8 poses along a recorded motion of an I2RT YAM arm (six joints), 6.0 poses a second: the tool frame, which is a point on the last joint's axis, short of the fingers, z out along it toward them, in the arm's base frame.
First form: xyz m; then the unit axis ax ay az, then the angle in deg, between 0 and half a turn.
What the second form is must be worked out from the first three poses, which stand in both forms.
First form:
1: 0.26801, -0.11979, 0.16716, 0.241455, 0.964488, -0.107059, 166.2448
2: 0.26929, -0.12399, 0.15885, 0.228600, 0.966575, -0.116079, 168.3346
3: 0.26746, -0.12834, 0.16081, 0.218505, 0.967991, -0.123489, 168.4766
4: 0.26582, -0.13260, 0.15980, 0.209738, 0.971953, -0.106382, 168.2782
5: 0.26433, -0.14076, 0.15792, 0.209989, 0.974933, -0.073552, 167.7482
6: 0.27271, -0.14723, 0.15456, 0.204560, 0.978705, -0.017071, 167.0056
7: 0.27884, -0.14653, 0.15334, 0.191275, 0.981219, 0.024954, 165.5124
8: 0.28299, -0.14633, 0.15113, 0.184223, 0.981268, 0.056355, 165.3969
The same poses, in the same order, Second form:
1: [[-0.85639, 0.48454, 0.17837], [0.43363, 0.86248, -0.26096], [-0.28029, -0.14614, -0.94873]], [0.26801, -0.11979, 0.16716]
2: [[-0.87591, 0.46083, 0.14291], [0.41388, 0.86989, -0.26830], [-0.24796, -0.17586, -0.95267]], [0.26929, -0.12399, 0.15885]
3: [[-0.88532, 0.44343, 0.13995], [0.39409, 0.87528, -0.28031], [-0.24680, -0.19301, -0.94965]], [0.26746, -0.12834, 0.16081]
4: [[-0.89208, 0.42507, 0.15330], [0.38185, 0.89054, -0.24725], [-0.24162, -0.16203, -0.95675]], [0.26582, -0.13260, 0.15980]
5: [[-0.89004, 0.42040, 0.17635], [0.38918, 0.90212, -0.18634], [-0.23743, -0.09722, -0.96653]], [0.26433, -0.14076, 0.15792]
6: [[-0.89177, 0.39912, 0.21317], [0.39144, 0.91681, -0.07898], [-0.22696, 0.01301, -0.97382]], [0.27271, -0.14723, 0.15456]
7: [[-0.89619, 0.36315, 0.25487], [0.37564, 0.92677, 0.00034], [-0.23608, 0.09604, -0.96698]], [0.27884, -0.14653, 0.15334]
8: [[-0.90092, 0.34150, 0.26783], [0.36991, 0.92697, 0.06237], [-0.22697, 0.15526, -0.96145]], [0.28299, -0.14633, 0.15113]
